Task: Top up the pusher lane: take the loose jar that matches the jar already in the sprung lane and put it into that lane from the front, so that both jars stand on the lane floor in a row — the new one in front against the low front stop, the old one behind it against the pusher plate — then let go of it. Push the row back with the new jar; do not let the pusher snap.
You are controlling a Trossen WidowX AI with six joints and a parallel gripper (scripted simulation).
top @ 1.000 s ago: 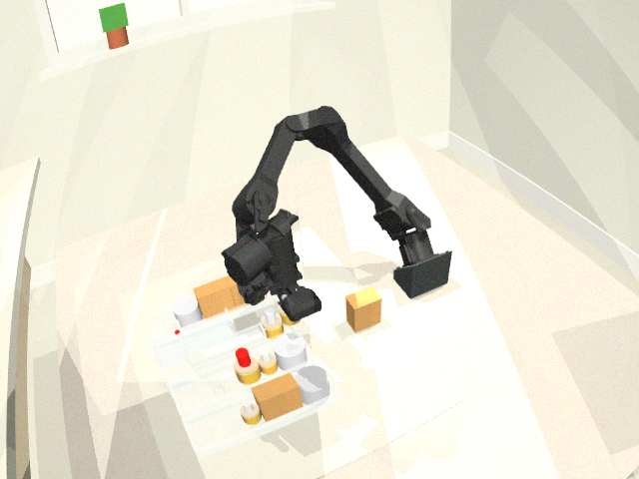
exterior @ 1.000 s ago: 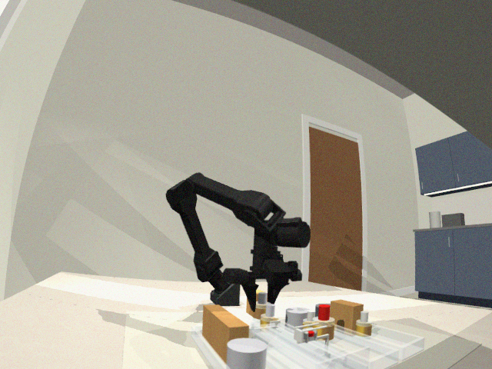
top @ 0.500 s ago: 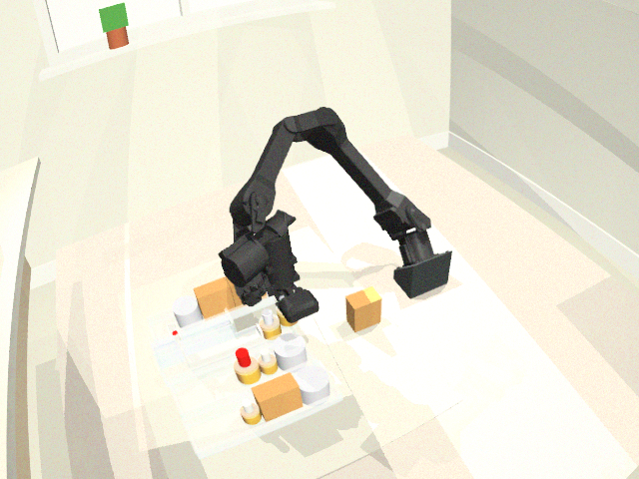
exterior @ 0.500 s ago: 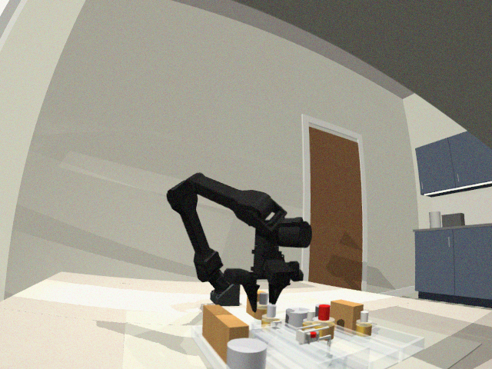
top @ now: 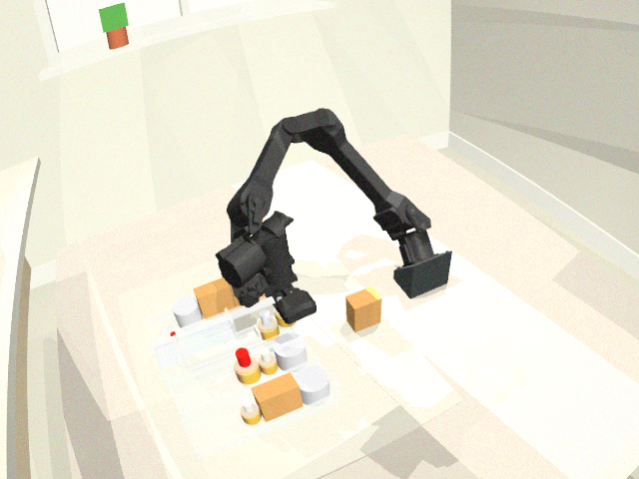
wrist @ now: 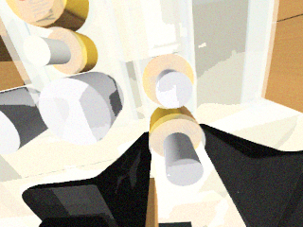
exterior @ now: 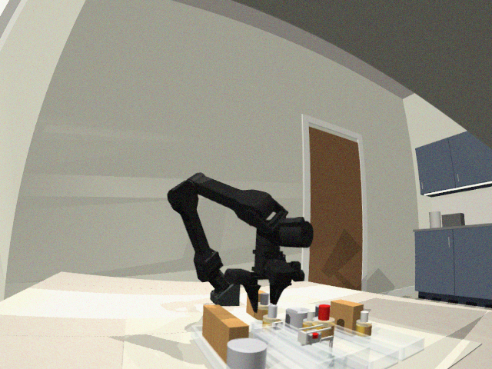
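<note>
My gripper tip is now 17 cm short of the clear-walled lane, 3 cm above it and 2 cm to the left of it. From my gripper tip the other things lie so: red mark (23 cm ahead, 4 cm to the right, 2 cm above).
</note>
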